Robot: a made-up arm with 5 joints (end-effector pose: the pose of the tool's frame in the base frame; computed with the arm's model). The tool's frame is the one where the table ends.
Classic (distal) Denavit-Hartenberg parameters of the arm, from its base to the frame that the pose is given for. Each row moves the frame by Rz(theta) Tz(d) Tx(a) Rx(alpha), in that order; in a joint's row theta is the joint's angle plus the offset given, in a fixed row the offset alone. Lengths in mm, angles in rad.
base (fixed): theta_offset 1.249  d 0  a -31.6  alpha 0
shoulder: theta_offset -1.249  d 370  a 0  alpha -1.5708
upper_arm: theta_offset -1.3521  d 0  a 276.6  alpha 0
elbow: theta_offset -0.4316  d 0  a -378.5  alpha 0
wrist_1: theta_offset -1.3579  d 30  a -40  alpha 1.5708
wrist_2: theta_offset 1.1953  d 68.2  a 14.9  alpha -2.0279
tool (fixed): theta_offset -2.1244  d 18.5  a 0  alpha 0
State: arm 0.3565 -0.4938 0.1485 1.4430 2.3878
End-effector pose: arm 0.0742 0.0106 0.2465 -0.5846 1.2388 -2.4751
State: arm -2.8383 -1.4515 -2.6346 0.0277 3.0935
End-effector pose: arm 0.6362 0.1622 0.6257 0.0509 -1.1831 -0.2643
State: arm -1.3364 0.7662 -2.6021 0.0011 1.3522
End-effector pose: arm 0.1552 -0.6160 0.7722 0.7744 -1.1539 -1.7235
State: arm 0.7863 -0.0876 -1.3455 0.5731 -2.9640
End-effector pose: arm 0.3180 0.3158 0.6537 1.8360 1.5000 -1.5235
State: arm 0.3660 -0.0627 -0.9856 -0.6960 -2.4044
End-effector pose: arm 0.4110 0.1549 0.5572 -2.3918 -1.3600 0.3452
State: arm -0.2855 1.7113 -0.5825 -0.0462 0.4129
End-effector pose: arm -0.0623 0.0315 -0.0364 -0.2991 2.2236 -0.5103
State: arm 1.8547 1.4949 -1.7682 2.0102 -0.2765
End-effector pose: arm -0.1674 0.3242 -0.0376 2.5189 -1.2827 -0.9770
